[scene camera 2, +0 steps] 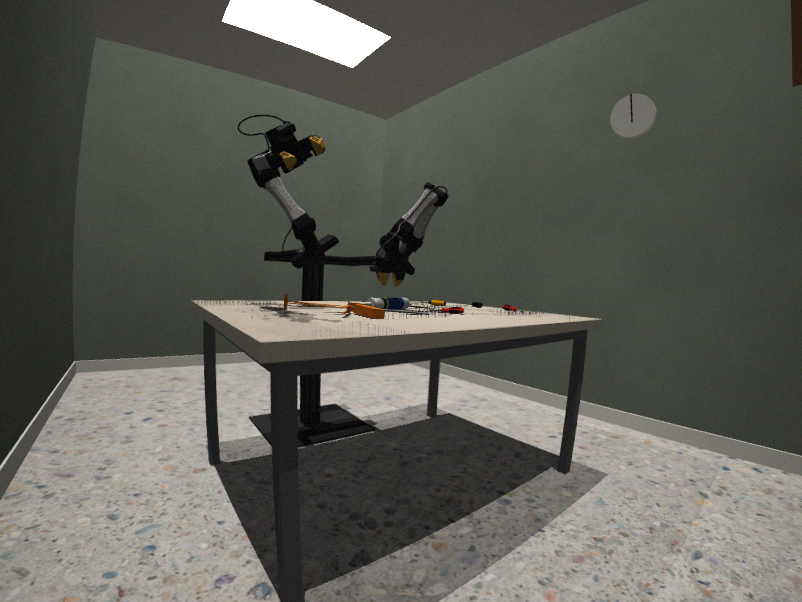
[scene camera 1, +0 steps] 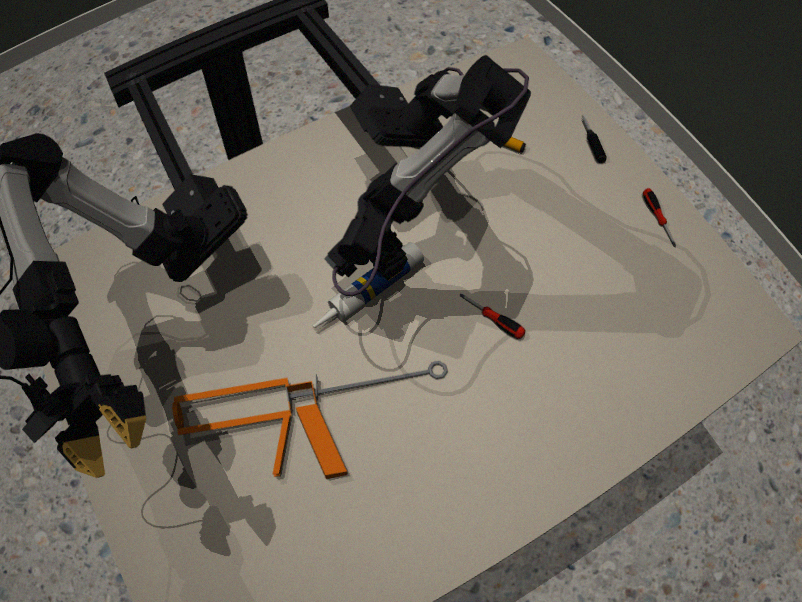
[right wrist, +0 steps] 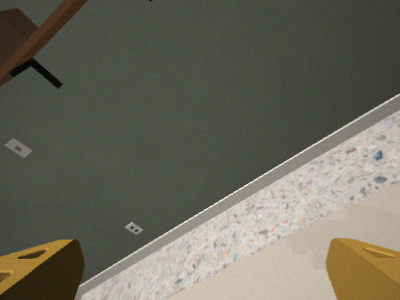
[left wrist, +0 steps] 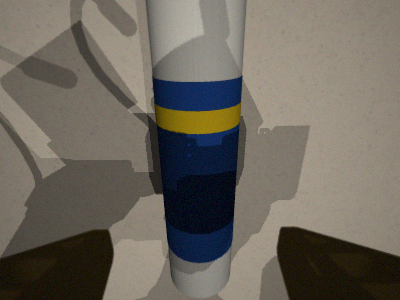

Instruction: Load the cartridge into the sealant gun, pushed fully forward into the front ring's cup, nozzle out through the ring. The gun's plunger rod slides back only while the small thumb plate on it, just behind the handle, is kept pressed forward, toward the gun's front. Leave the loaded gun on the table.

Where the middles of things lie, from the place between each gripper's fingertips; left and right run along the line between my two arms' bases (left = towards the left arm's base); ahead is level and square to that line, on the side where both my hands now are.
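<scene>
My right hand (scene camera 1: 117,462) is 460 mm above the cartridge (left wrist: 197,60), 260 mm past it and 520 mm to the right of it.
My left gripper: 8 cm above the cartridge, 2 cm to the left of it.
</scene>
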